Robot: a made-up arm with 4 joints.
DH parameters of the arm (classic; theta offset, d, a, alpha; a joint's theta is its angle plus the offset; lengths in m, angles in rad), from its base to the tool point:
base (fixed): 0 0.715 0.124 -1.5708
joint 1: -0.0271 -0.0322 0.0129 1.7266
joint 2: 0 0.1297 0.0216 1.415
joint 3: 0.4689 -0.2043 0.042 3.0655
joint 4: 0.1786 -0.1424 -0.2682 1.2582
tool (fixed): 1.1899 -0.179 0 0
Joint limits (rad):
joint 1: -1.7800..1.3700
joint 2: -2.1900..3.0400
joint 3: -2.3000..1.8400
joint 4: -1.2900..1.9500
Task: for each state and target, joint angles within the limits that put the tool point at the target. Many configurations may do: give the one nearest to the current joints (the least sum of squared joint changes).
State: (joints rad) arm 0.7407 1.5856 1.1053 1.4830
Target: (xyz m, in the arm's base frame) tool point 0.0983 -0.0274 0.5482
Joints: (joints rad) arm 0.4132 1.6998 1.7470 1.0598
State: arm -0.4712 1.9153 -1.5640 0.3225
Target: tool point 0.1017 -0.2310 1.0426
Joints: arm -0.1329 2.0127 -1.1889 0.5488
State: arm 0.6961 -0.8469 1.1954 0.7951
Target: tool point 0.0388 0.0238 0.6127
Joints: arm 0.4059 -1.1232 0.8926 0.4042
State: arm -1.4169 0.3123 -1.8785 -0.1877
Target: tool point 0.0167 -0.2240 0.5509
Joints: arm -1.3912 0.6847 -1.4695 -0.5982
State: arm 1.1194 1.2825 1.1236 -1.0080
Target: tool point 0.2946 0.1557 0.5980
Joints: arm 0.7186 0.9070 0.9725 -0.6799
